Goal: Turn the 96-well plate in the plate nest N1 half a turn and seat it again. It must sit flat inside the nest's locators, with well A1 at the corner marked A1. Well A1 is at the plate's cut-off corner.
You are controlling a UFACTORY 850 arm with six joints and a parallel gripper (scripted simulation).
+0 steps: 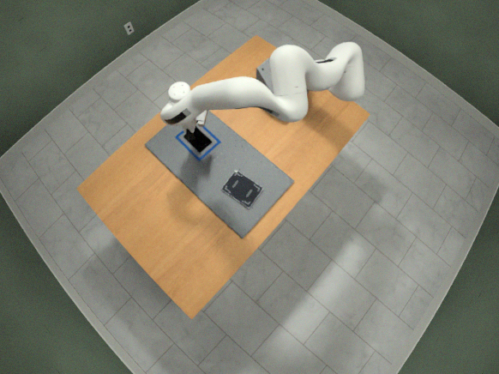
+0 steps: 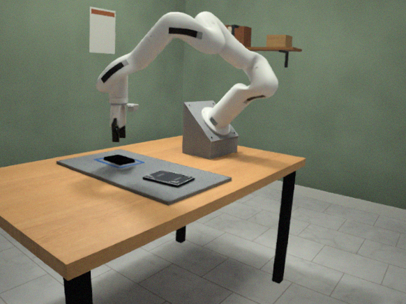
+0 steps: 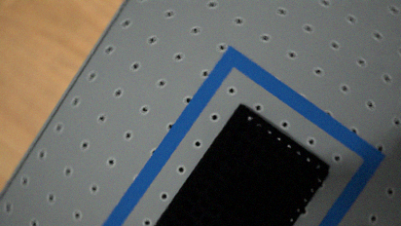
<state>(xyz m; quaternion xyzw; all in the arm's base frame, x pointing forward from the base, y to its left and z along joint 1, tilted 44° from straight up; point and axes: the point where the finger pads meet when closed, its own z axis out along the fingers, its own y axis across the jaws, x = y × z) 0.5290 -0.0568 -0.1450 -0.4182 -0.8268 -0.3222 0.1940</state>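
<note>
The 96-well plate lies 10 cm below my hand. Also, from my hand: plate nest N1: 3 cm ahead, 35 cm to the left, 10 cm below.
</note>
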